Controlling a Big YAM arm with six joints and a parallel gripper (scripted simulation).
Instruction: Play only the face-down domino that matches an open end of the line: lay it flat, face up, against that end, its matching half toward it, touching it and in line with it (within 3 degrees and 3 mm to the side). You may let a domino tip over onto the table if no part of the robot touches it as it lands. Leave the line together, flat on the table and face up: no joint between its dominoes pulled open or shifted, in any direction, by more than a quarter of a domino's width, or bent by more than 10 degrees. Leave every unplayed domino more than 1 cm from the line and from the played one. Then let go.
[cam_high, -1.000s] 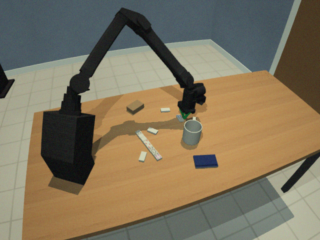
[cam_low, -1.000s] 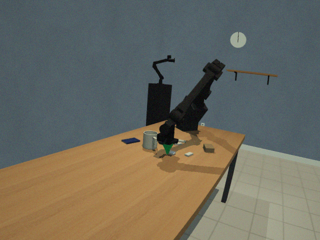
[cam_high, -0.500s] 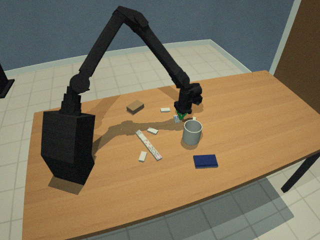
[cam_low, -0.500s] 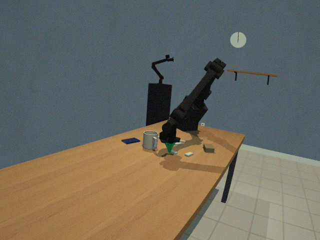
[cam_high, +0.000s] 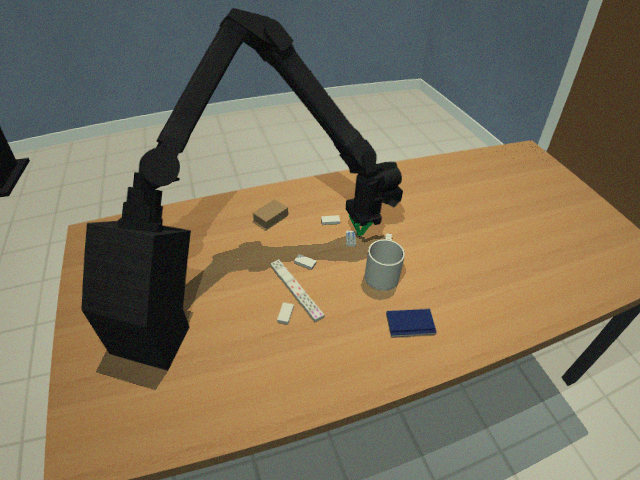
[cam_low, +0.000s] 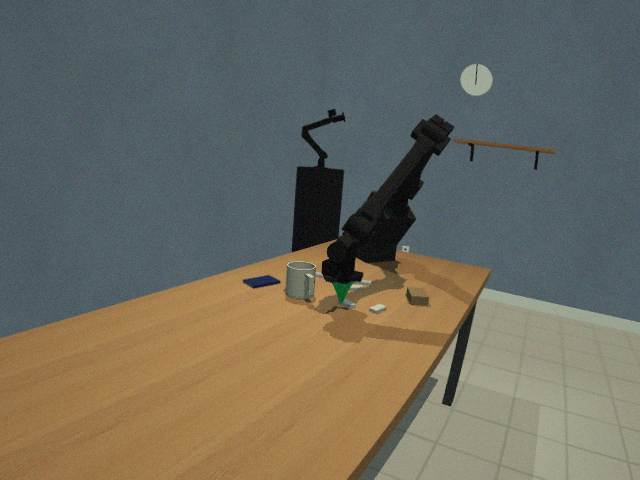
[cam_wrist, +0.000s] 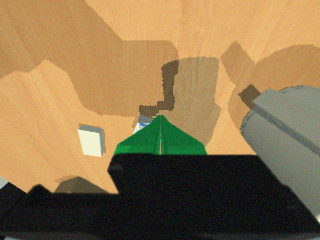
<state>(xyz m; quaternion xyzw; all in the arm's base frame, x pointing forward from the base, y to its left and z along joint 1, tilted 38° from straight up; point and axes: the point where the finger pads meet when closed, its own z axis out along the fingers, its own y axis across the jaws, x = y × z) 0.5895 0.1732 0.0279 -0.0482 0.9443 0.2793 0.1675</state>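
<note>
The grey tile lies 7 cm behind my hand, 9 cm to the left of it and 2 cm below it. Round my hand: brown block 25 cm behind, 14 cm to the left, 1 cm below.
</note>
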